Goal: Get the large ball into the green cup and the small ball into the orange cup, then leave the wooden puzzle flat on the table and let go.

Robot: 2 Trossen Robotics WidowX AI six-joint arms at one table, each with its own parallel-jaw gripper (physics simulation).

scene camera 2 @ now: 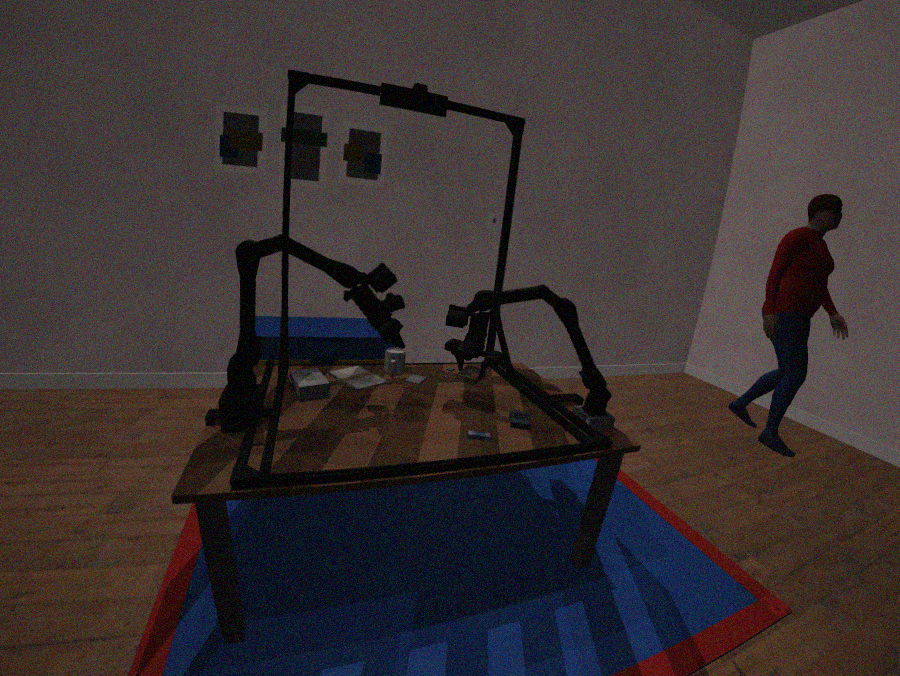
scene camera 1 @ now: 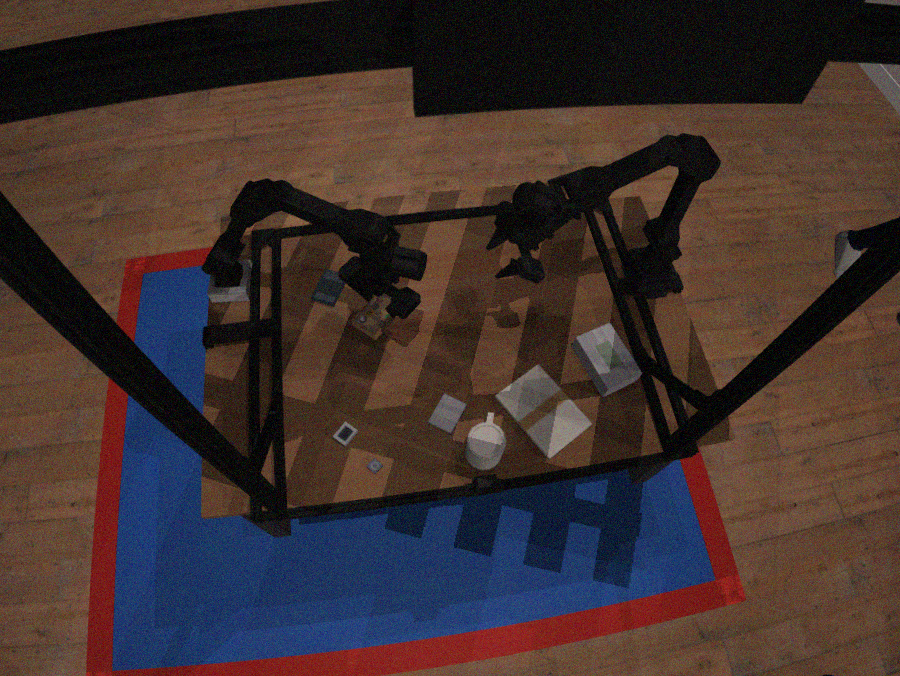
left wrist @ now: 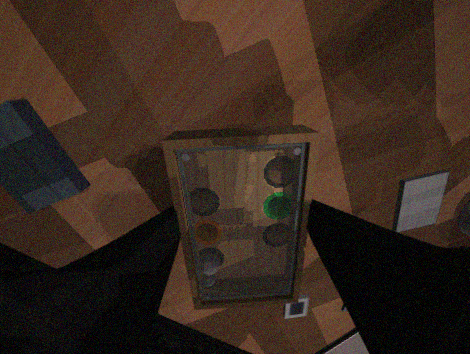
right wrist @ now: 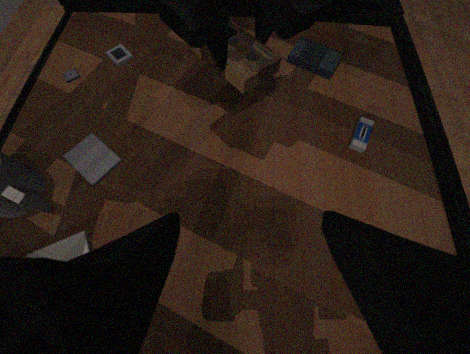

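Where they show: left gripper, between the fingertips: [scene camera 2: 469,375] [scene camera 1: 382,308] [left wrist: 242,209] [right wrist: 241,57]; right gripper, between the fingertips: [scene camera 2: 400,344] [scene camera 1: 491,263] [right wrist: 251,220]; left arm's base, origin of its link: [scene camera 2: 594,411] [scene camera 1: 228,276]; right arm's base, origin of its link: [scene camera 2: 241,391] [scene camera 1: 653,262].
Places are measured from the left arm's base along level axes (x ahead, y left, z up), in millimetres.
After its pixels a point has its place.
Note:
The wooden puzzle [scene camera 1: 373,320] {y -187, x 376, z 72 mm} [right wrist: 243,75] {y -145, x 436, z 74 mm} is a shallow, clear-topped box, held tilted above the table. In the left wrist view, its green cup [left wrist: 276,205] {y -160, x 411, z 73 mm} is on the right and its orange cup [left wrist: 207,232] {y -148, x 374, z 71 mm} on the left; no ball shows in either. The large ball [left wrist: 211,266] {y -172, x 354, z 65 mm} appears dimly at the lower-left dark cup. The small ball [left wrist: 208,281] {y -181, x 342, z 63 mm} lies just below it near the bottom-left corner. My left gripper [scene camera 1: 379,298] {y -154, x 395, z 65 mm} [left wrist: 242,209] {y -154, x 395, z 65 mm} is shut on the puzzle's two long sides. My right gripper [scene camera 1: 498,260] {y -117, x 635, z 176 mm} [right wrist: 251,220] {y -117, x 635, z 176 mm} is open and empty, away from the puzzle.
A dark blue box [scene camera 1: 328,288] {y -35, x 254, z -23 mm} [left wrist: 37,160] {y -35, x 269, z -23 mm} lies beside the puzzle. A white mug [scene camera 1: 485,445] {y -475, x 602, z 43 mm}, an open book [scene camera 1: 534,385] {y -315, x 736, z -31 mm}, a white box [scene camera 1: 607,367] {y -296, x 904, z 8 mm} and a grey square [scene camera 1: 447,412] {y -370, x 532, z -35 mm} lie toward the picture's lower right. A black frame [scene camera 1: 451,213] {y 194, x 574, z -21 mm} surrounds the work area.

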